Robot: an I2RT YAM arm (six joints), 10 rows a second.
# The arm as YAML. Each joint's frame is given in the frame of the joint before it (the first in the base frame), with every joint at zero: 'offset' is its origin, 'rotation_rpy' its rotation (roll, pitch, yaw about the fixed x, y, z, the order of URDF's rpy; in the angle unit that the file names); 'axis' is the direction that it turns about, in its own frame. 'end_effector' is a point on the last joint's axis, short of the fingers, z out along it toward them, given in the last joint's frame.
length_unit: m
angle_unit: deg
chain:
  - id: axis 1
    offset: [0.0, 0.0, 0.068]
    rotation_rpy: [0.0, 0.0, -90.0]
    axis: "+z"
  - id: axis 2
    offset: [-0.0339, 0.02, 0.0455]
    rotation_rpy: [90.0, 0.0, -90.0]
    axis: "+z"
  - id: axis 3
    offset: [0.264, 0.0, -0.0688]
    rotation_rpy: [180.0, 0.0, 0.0]
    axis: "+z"
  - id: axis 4
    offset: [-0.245, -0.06, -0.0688]
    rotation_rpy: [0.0, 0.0, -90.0]
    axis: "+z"
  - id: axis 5
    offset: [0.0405, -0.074, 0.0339]
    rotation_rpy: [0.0, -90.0, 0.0]
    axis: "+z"
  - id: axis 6
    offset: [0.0, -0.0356, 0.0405]
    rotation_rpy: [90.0, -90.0, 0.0]
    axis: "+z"
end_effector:
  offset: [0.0, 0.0, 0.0]
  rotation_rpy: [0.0, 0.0, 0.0]
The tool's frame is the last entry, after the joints.
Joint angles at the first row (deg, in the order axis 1, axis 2, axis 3, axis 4, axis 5, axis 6):
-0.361, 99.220, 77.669, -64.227, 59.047, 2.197
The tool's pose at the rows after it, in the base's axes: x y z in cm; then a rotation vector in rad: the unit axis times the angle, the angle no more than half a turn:
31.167, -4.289, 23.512, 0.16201, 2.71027, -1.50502
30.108, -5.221, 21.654, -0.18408, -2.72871, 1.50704
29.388, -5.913, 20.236, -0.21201, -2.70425, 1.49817
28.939, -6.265, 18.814, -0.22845, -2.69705, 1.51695
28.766, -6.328, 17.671, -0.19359, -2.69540, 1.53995
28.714, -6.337, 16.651, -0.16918, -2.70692, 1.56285
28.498, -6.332, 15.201, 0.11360, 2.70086, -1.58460
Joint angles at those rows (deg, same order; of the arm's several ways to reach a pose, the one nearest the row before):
-2.328, 99.220, 74.915, -63.921, 58.019, 3.530
-4.186, 99.220, 70.631, -62.674, 57.713, 4.230
-5.606, 99.220, 67.242, -60.270, 57.845, 4.602
-6.327, 99.220, 63.725, -55.791, 58.566, 4.077
-6.436, 99.220, 60.796, -50.699, 59.375, 1.279
-6.437, 99.218, 58.105, -45.079, 59.833, -1.476
-6.438, 99.218, 54.062, -36.882, 60.445, -6.263

